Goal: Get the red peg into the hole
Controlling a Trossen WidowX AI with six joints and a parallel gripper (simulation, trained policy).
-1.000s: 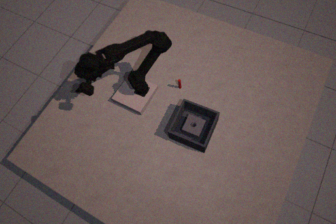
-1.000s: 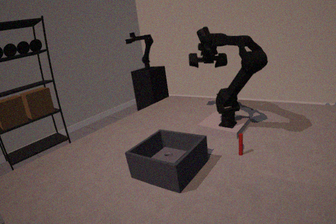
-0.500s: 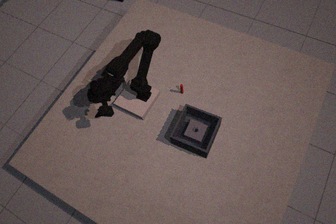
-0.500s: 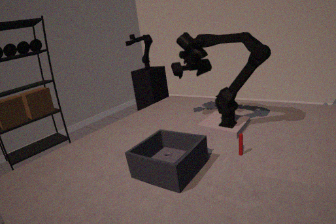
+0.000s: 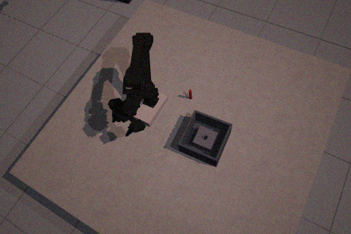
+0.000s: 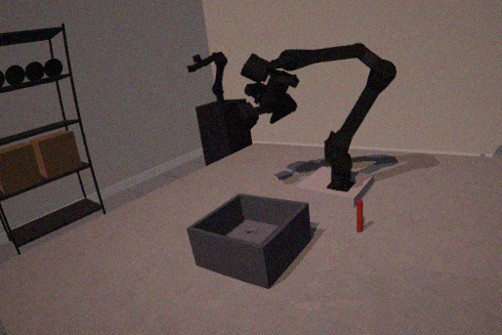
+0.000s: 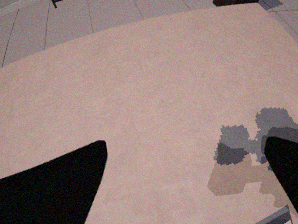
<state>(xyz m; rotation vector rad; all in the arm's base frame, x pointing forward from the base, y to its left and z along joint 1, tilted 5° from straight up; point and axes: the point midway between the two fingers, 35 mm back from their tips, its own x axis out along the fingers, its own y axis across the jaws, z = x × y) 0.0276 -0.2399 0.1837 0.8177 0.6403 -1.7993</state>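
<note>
The red peg is 16 cm ahead of my gripper tip, 36 cm to the left of it and 17 cm below it. Also, from my gripper tip: grey box (32 cm ahead, 17 cm to the left, 18 cm below); light plate (32 cm ahead, 17 cm to the left, 16 cm below).
</note>
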